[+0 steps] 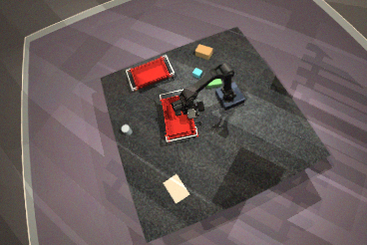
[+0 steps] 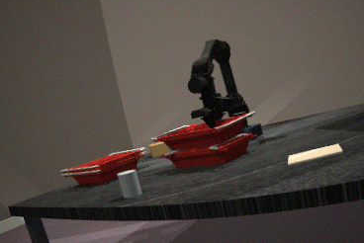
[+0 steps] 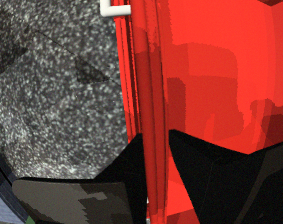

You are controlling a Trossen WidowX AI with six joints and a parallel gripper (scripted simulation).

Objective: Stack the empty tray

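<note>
My gripper tip is now 80 mm short of the red tray, 30 mm below it and 10 mm to the left of it. The rest, counted from my gripper tip: green block: 260 mm behind, 220 mm to the right, 70 mm below; then cyan block: 330 mm to the right, 180 mm behind, 60 mm below; then flat beige plate: 410 mm to the left, 240 mm ahead, 80 mm below.
</note>
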